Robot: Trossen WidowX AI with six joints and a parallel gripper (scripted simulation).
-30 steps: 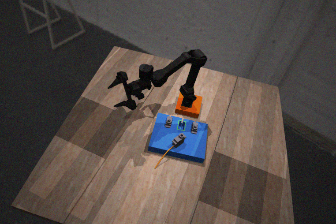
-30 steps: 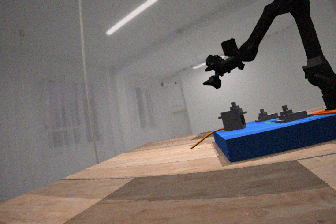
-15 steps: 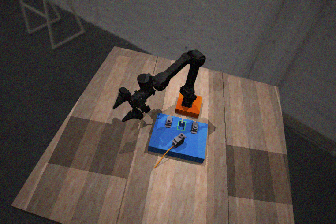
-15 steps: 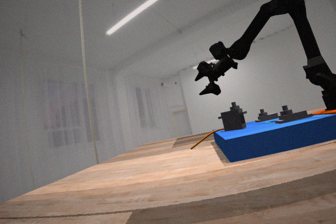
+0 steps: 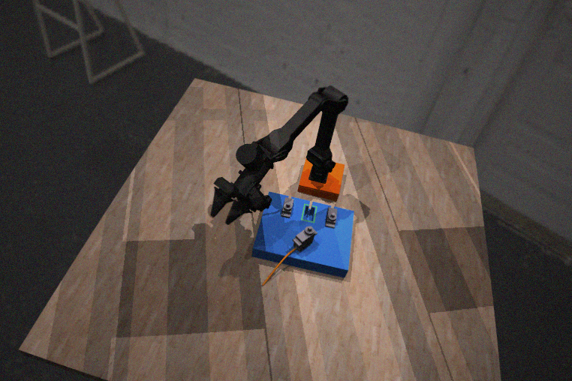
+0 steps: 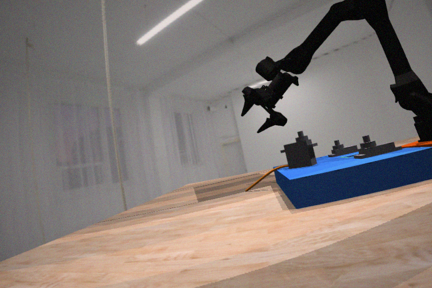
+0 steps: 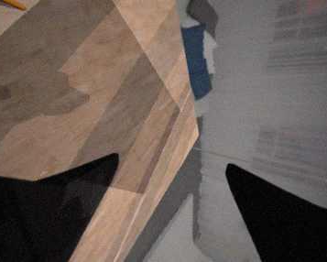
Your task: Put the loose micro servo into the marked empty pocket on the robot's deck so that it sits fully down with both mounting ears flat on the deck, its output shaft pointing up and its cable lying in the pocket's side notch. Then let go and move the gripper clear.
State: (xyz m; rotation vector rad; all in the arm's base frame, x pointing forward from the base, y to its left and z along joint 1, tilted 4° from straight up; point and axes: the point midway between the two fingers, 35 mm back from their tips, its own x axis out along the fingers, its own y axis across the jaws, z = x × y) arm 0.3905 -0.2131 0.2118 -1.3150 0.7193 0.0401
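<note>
Right now the blue deck is 24 cm to the left of my gripper tip, 18 cm below it and 13 cm behind it.
</note>
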